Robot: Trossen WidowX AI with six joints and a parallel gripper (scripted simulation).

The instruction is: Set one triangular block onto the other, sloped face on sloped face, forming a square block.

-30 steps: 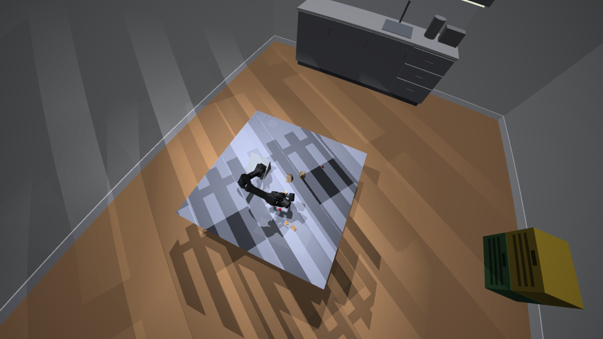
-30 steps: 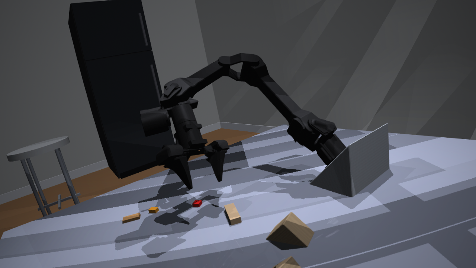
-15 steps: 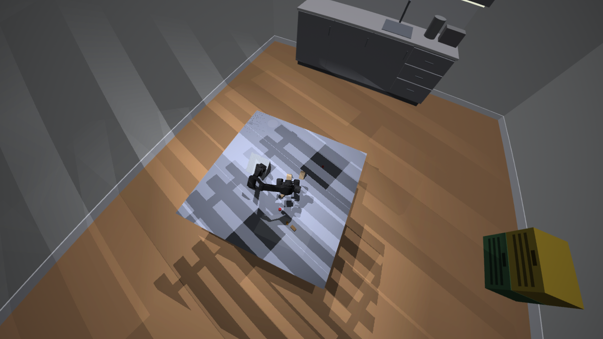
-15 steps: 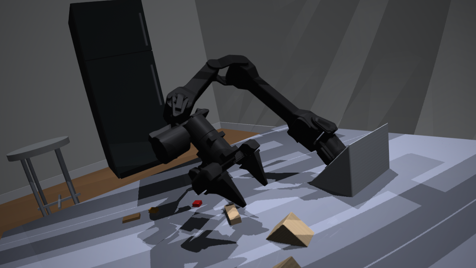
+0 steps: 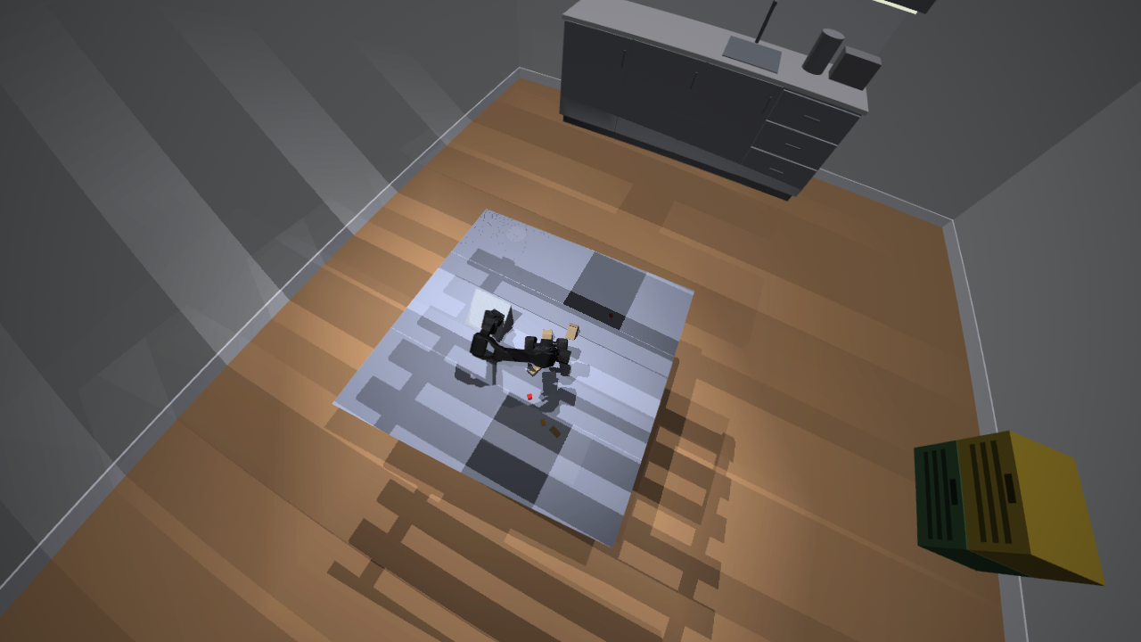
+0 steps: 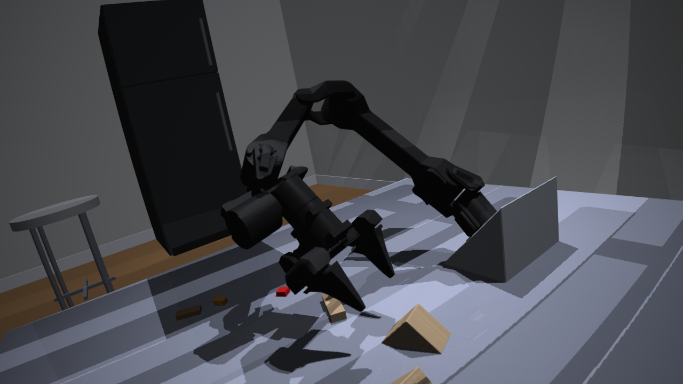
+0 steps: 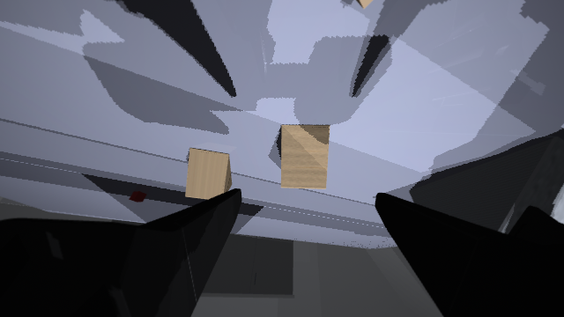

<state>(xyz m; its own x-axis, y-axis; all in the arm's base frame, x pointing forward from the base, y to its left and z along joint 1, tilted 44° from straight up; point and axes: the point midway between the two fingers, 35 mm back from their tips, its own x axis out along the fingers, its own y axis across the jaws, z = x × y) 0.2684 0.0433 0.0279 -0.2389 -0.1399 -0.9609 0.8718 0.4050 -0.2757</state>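
The light plank is 120 mm to the right of my gripper tip, 60 mm below it and 20 mm ahead of it. The rest, counted from my gripper tip: orange cube (310 mm to the right, 180 mm ahead, 70 mm below); then small brown plank (320 mm to the right, 250 mm ahead, 70 mm below).
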